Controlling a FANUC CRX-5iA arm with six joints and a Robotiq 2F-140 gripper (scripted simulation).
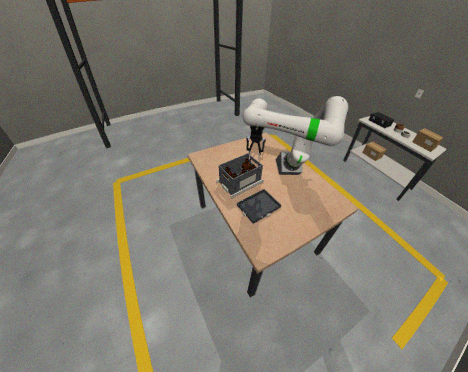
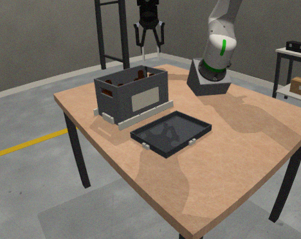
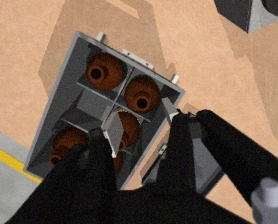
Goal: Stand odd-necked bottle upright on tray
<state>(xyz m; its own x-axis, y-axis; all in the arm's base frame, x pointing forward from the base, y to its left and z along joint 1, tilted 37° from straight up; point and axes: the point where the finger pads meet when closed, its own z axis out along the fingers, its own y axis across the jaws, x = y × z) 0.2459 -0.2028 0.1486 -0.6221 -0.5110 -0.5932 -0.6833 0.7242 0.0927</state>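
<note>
My gripper is now 170 mm above the bottle and 90 mm to the left of it. Also, from my hand: dark tray 240 mm below, 230 mm to the left, 110 mm ahead; dark grey crate 170 mm below, 90 mm ahead, 40 mm to the right.
</note>
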